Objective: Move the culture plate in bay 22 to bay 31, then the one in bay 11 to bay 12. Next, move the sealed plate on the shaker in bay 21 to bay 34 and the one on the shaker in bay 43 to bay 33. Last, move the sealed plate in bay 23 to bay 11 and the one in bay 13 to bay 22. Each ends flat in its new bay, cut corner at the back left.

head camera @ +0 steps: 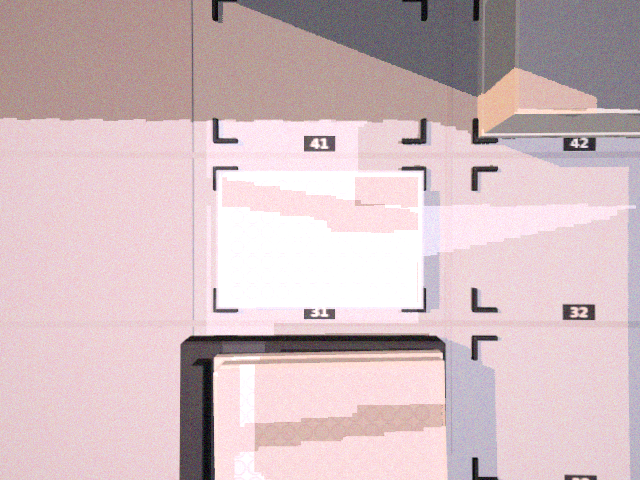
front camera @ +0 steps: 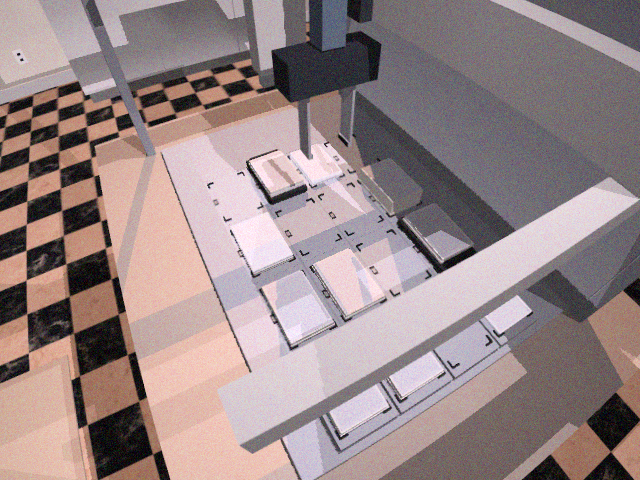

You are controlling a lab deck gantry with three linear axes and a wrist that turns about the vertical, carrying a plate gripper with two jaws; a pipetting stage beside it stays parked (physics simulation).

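Places are measured from the robot's base along level axes (x back, y right, z up), in centimetres.
Where they show: gripper, fingertip midpoint: (front camera: 325, 147); robot's base at its link origin: (front camera: 209, 185).
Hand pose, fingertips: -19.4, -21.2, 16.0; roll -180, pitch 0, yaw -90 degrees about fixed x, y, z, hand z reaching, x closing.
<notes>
Things, the pixels of their top centre, and the offset from my fingertips, as dx, dy, dz. "*": a spot on its surface instead.
- bright white culture plate at its top centre: (head camera: 320, 239) (front camera: 315, 161) +13.0, -4.5, -14.5
- bay 13 at a spot on its surface: (front camera: 297, 307) * -20.5, +17.1, -14.5
- bay 23 at a spot on its surface: (front camera: 348, 284) * -20.8, +6.7, -14.5
- bay 43 shaker at a spot on its surface: (front camera: 457, 257) * -26.8, -14.4, -12.9
- raised block at its top centre: (front camera: 391, 178) -3.4, -15.2, -11.8
- bay 34 at a spot on its surface: (front camera: 467, 348) * -41.5, -4.4, -14.5
- Bay 41 at a spot on its surface: (head camera: 318, 129) * +13.1, -11.5, -16.0
My gripper (front camera: 328, 148) is open and empty, its jaws hanging over the far end of the deck near bays 31 and 41; the jaws do not show in the head view. A bright white culture plate (front camera: 323, 167) (head camera: 318, 268) lies flat within the bay 31 marks. A plate (front camera: 281, 173) (head camera: 336, 390) rests on the dark shaker (front camera: 287, 194) (head camera: 191, 418) in bay 21. A culture plate (front camera: 261, 242) lies in bay 12. Plates lie in bay 13 (front camera: 297, 307) and bay 23 (front camera: 348, 284). A plate (front camera: 436, 227) sits on the bay 43 shaker (front camera: 457, 257). Glare hides the cut corners.
A raised block (front camera: 395, 183) (head camera: 558, 124) stands in bay 42. Plates (front camera: 359, 410) (front camera: 416, 374) (front camera: 509, 315) lie in the near column, around bay 34 (front camera: 467, 348). A pale beam (front camera: 429, 320) crosses the near part of the front view. Bay 41 (head camera: 318, 129) holds no plate.
</notes>
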